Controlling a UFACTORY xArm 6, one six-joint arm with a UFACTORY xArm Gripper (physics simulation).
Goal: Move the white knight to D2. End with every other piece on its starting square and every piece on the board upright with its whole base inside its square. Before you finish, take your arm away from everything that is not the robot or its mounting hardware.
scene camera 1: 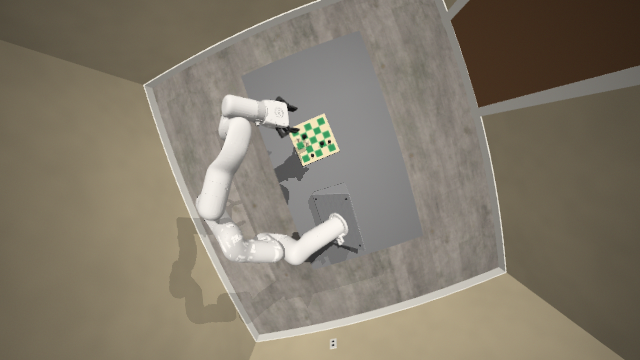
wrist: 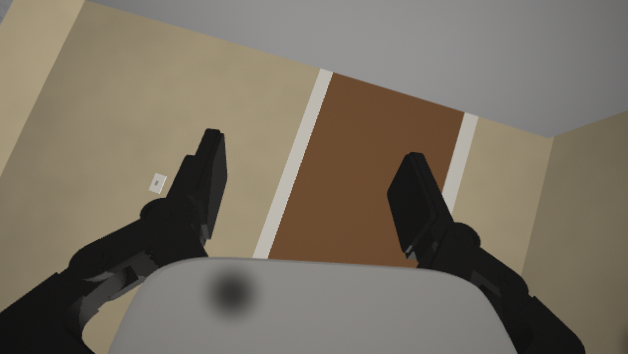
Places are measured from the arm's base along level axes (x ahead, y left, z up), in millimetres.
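Pixels of known places: gripper, fingertip midpoint: point(scene camera 1: 296, 120) point(wrist: 314, 163); arm's base, link origin: point(scene camera 1: 338, 224).
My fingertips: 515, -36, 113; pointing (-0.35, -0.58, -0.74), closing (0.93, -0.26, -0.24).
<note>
Ahead of a thing's pixels: the offset from my fingertips to its top centre, as dx, dy, dz. "spot": to the spot under its first point. Level surfaces: height alone.
The green and cream chessboard {-81, -10, -279} point(scene camera 1: 316, 130) lies on the grey table top in the scene view. Two small pale pieces, one pale piece {spot: -56, +62, -279} point(scene camera 1: 299, 141) and another pale piece point(scene camera 1: 306, 144), stand near its left side. Which one is the white knight is too small to tell. Dark pieces show at several spots, one dark piece {-43, +26, -226} point(scene camera 1: 304, 136) near the pale ones and another dark piece {-117, -46, -235} point(scene camera 1: 322, 143) toward the lower right. My gripper point(scene camera 1: 297, 119) point(wrist: 314, 163) is open and empty, by the board's upper left corner in the scene view. The board does not show in the wrist view.
The arm point(scene camera 1: 220, 180) curves around the left side from its base on the mounting plate point(scene camera 1: 354, 220), below the board in the scene view. The grey table top {dz -285} point(scene camera 1: 385, 165) borders a wood-look floor. The wrist view faces a beige wall point(wrist: 200, 90) and brown panel point(wrist: 350, 165).
</note>
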